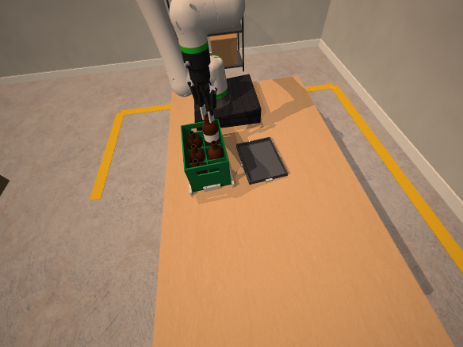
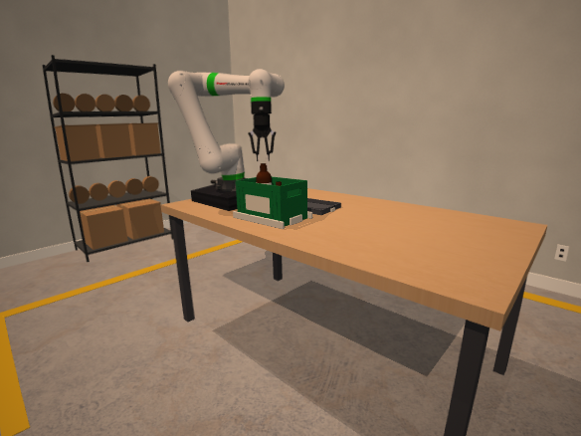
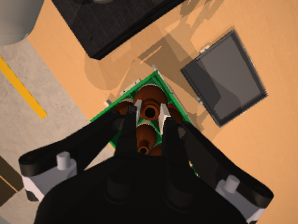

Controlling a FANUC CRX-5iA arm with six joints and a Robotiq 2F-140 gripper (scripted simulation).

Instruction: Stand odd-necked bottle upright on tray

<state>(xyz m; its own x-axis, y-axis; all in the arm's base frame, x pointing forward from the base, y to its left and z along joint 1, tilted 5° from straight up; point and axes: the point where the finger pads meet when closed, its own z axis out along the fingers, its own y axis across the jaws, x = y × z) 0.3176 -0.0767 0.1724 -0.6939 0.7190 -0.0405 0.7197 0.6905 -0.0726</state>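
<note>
My hand is 9 cm above the glass bottle. Also, from my hand: dark grey tray: 24 cm below, 22 cm to the left, 12 cm ahead; green crate: 17 cm below, 9 cm ahead, 5 cm to the right.
</note>
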